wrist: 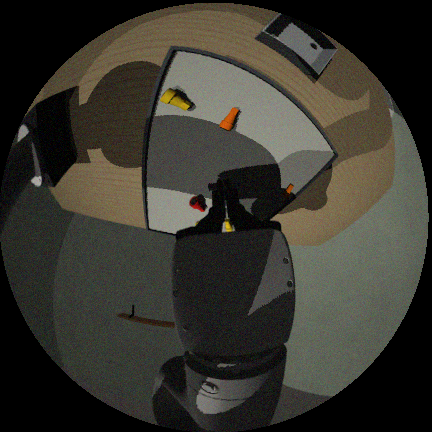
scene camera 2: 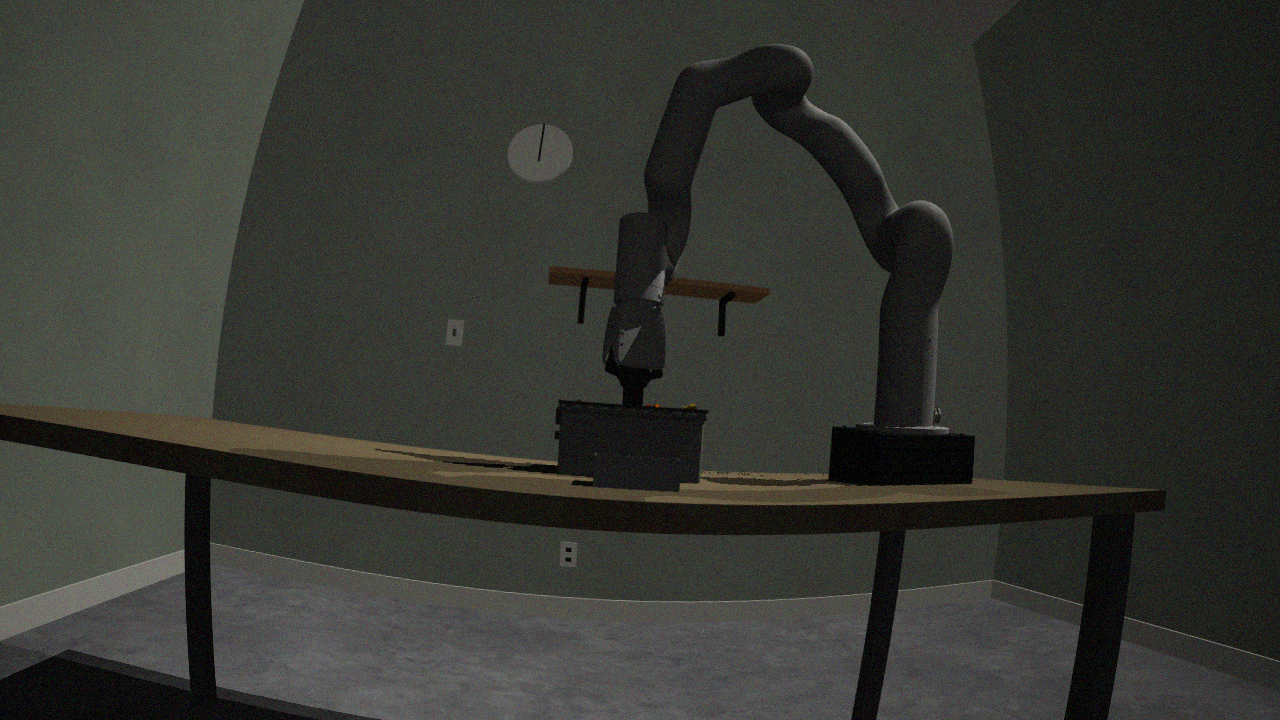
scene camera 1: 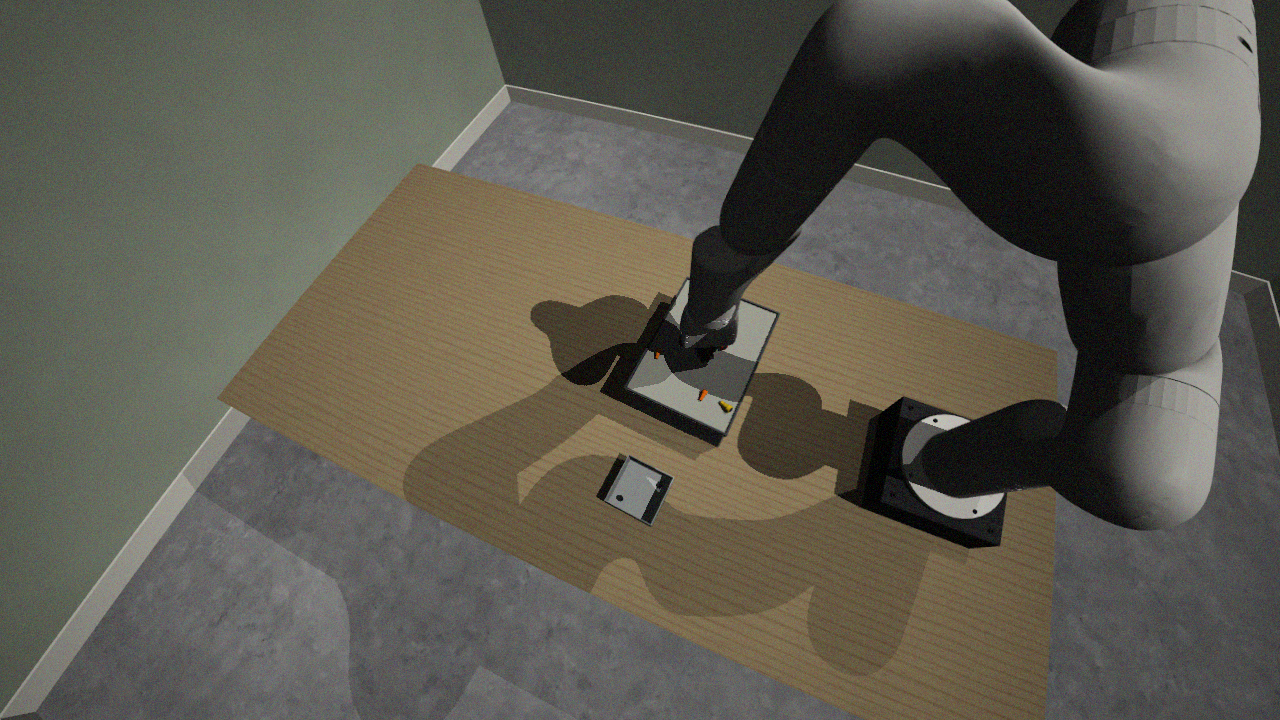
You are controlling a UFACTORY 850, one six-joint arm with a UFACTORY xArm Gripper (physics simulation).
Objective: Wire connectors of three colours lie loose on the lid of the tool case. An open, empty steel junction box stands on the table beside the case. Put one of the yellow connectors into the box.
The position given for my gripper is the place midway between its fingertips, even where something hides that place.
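Observation:
A tool case (scene camera 1: 668, 388) is here in the scene, and I see the tool case (wrist: 274, 141) in the wrist view and the tool case (scene camera 2: 586, 428) in scene camera 2. I also see a steel junction box (scene camera 2: 610, 471), and scene camera 1 shows the steel junction box (scene camera 1: 639, 490) as well. Then there is my gripper (scene camera 2: 632, 411), which I can see in the wrist view (wrist: 223, 187) and in scene camera 1 (scene camera 1: 703, 355) too.

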